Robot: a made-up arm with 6 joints. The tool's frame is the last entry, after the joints. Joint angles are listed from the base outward.
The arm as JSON. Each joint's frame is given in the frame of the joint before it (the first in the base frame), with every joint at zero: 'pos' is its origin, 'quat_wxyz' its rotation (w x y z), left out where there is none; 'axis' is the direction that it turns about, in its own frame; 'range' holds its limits. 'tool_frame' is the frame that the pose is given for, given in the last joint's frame.
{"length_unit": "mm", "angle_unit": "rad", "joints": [
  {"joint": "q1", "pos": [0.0, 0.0, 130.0], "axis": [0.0, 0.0, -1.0], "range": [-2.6, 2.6]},
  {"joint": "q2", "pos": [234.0, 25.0, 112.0], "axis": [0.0, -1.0, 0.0], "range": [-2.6, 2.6]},
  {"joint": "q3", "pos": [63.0, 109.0, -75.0], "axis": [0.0, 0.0, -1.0], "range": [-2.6, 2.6]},
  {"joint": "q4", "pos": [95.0, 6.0, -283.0], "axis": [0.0, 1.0, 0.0], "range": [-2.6, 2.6]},
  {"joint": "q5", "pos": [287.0, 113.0, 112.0], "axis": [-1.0, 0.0, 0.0], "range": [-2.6, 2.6]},
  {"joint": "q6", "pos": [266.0, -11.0, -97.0], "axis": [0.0, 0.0, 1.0], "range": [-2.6, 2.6]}
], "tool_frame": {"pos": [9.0, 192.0, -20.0]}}
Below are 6 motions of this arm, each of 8 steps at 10 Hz.
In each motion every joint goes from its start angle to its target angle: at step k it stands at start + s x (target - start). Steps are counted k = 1, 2, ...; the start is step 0. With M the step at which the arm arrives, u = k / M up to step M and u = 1 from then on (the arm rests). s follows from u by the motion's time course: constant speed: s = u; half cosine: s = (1 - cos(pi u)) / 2; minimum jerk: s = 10 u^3 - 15 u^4 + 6 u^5.
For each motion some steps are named. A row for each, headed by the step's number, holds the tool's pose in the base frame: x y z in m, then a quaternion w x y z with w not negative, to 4 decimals.
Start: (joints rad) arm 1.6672 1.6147 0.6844 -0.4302 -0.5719 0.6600
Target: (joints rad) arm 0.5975 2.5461 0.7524 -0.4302 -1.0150 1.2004
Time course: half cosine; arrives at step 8
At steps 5, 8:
5: 0.0272 0.0698 0.7228 0.0592 -0.5692 -0.7971 0.1927
8: -0.0885 0.1213 0.6211 0.1715 0.5052 0.8069 -0.2534

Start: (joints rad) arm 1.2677 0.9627 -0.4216 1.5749 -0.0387 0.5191
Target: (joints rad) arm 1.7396 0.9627 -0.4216 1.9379 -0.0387 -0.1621
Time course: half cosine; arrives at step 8
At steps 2, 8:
2: 0.6315 -0.8030 -0.2326 0.8545 0.1294 0.3458 -0.3654
8: 0.2064 -0.9358 -0.4151 0.5174 0.1907 0.4586 -0.6968

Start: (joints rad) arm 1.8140 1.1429 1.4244 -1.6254 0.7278 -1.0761
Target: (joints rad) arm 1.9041 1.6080 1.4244 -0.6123 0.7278 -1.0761
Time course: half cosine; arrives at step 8
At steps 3, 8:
3: -0.1372 0.0736 0.5301 0.8440 0.2421 0.3865 0.2824
8: -0.5775 0.0051 0.4999 0.7411 0.0153 0.4621 0.4868

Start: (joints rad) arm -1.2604 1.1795 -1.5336 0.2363 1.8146 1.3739
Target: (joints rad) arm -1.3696 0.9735 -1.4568 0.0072 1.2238 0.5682
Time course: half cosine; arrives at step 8
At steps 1, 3, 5, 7, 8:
1: -0.4039 0.7426 0.1870 0.0585 0.8039 0.5876 -0.0708
3: -0.4204 0.7630 0.1593 0.0737 0.6967 0.6897 -0.1831
5: -0.4776 0.7736 0.0998 0.0628 0.5108 0.7874 -0.3394
7: -0.5395 0.7590 0.0558 0.0333 0.3646 0.8184 -0.4430
8: -0.5493 0.7552 0.0502 0.0278 0.3435 0.8201 -0.4568

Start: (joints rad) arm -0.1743 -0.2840 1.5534 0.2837 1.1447 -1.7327
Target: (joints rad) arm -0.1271 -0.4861 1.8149 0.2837 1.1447 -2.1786
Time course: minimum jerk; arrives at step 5
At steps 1, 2, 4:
1: 0.2711 -0.6669 -0.2094 0.0532 -0.6655 0.0096 -0.7445
2: 0.1852 -0.6788 -0.1630 0.0277 0.6834 0.0143 0.7294
4: -0.0005 -0.6659 -0.0281 0.2137 0.7161 0.0850 0.6590

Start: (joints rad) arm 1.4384 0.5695 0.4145 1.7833 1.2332 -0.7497
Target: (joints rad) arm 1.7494 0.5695 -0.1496 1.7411 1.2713 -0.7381
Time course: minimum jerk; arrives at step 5
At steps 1, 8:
1: 0.3016 -0.7540 -0.6223 0.5783 -0.1321 0.5797 -0.5586
8: 0.0262 -0.8017 -0.6285 0.5347 -0.2735 0.6381 -0.4818

